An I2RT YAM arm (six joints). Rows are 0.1 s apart.
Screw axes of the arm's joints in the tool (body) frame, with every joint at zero. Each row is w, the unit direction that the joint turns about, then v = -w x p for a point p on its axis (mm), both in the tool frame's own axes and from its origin. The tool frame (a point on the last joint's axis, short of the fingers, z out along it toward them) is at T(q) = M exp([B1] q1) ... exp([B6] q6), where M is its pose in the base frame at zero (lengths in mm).
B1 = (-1, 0, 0, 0.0, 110.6, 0.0)
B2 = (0, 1, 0, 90.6, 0.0, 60.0)
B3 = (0, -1, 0, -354.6, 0.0, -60.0)
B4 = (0, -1, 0, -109.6, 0.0, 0.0)
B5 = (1, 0, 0, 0.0, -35.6, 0.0)
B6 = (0, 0, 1, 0.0, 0.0, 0.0)
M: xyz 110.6 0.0 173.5 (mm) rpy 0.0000 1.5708 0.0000 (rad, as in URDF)
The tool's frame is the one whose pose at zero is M.
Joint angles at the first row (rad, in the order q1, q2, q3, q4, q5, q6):
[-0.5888, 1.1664, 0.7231, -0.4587, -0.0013, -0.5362]
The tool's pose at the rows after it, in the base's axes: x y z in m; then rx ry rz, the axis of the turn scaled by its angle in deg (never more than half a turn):
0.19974, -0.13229, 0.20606, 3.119, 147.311, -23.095
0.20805, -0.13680, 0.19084, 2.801, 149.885, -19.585
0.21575, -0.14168, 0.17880, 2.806, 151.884, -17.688
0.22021, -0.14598, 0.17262, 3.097, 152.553, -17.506
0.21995, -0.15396, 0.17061, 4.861, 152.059, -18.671
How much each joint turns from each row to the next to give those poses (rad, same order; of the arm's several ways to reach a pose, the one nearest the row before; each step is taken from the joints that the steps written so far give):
[-0.0011, 0.0682, 0.0008, 0.0179, -0.0321, -0.0007]
[0.0003, 0.0805, 0.0057, 0.0179, -0.0221, 0.0007]
[0.0000, 0.0714, 0.0122, 0.0187, -0.0061, 0.0001]
[-0.0038, 0.0400, 0.0084, 0.0202, 0.0023, -0.0012]
[-0.0248, 0.0179, 0.0034, 0.0267, 0.0030, -0.0019]

